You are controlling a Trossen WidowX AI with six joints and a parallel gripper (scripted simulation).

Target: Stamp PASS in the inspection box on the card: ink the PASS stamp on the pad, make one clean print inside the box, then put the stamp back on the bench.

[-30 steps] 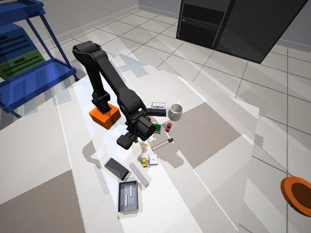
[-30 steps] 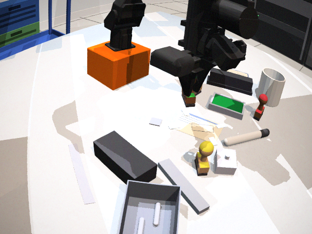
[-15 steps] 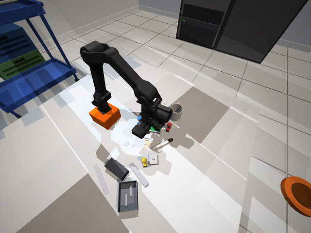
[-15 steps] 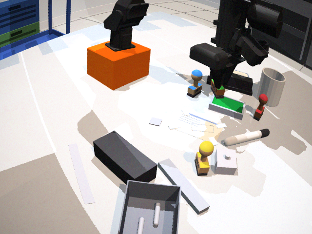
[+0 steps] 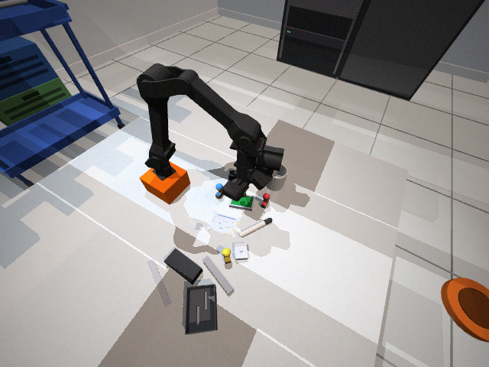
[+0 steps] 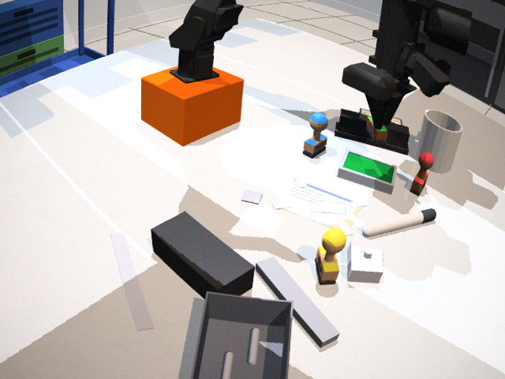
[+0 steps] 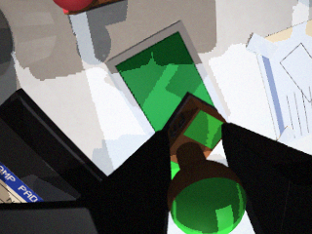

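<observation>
Right now my gripper tip is 10 mm past the green ink pad and 90 mm above it. Also, from my gripper tip: blue stamp (100 mm behind, 30 mm to the right, 70 mm below); red stamp (60 mm ahead, 60 mm to the left, 70 mm below); green stamp (10 mm behind).
</observation>
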